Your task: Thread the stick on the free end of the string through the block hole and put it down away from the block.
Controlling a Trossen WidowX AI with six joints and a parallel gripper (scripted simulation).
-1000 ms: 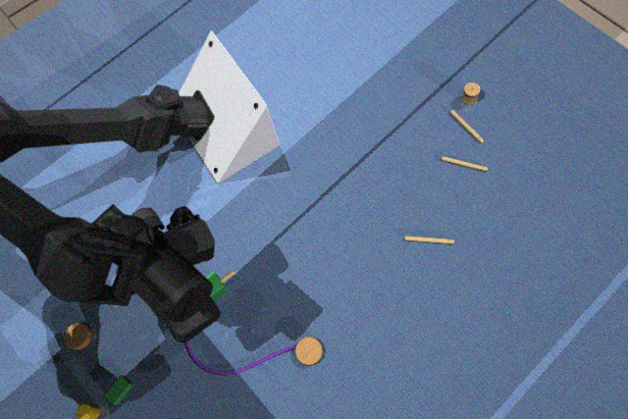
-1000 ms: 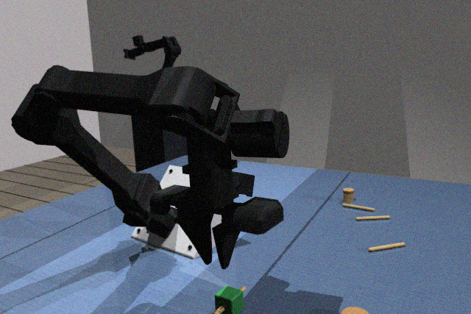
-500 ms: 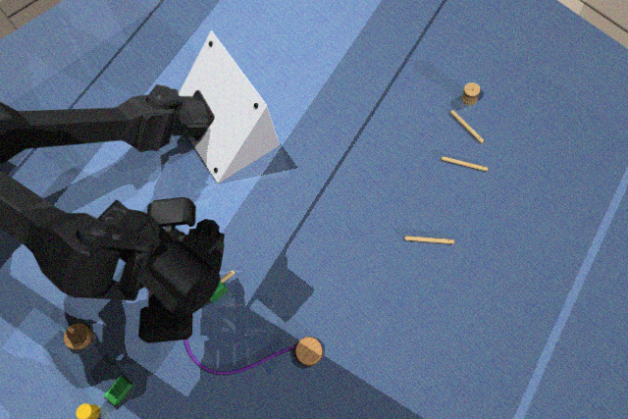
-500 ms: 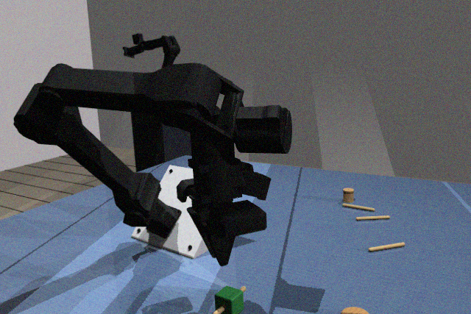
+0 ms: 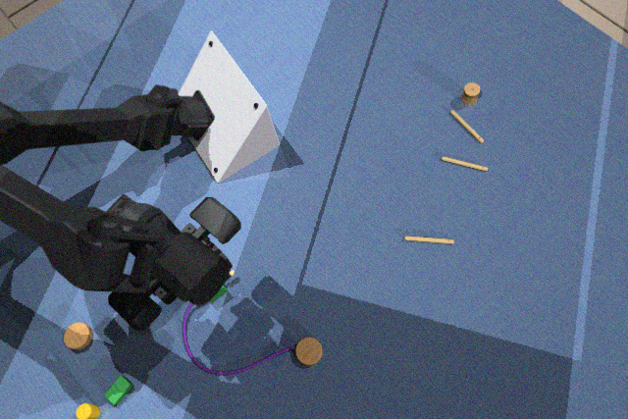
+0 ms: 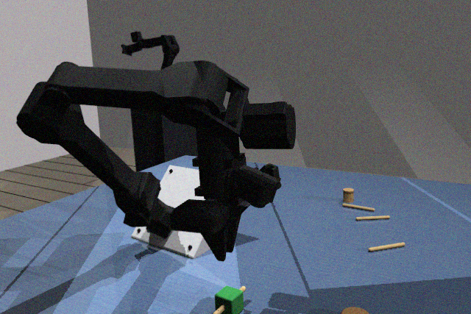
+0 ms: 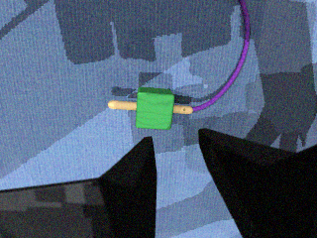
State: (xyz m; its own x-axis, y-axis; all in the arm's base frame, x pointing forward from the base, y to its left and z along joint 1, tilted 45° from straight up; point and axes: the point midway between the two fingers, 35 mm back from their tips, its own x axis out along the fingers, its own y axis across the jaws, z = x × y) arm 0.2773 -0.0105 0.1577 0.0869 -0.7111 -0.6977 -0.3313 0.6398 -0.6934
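My gripper tip is 80 mm above the thin wooden stick and 10 mm to the left of it. Round my gripper tip: yellow cylinder 230 mm to the right, 80 mm below, 70 mm ahead; then round wooden button 160 mm ahead, 90 mm to the left, 90 mm below; then small wooden cylinder 550 mm to the left, 80 mm below, 80 mm behind.
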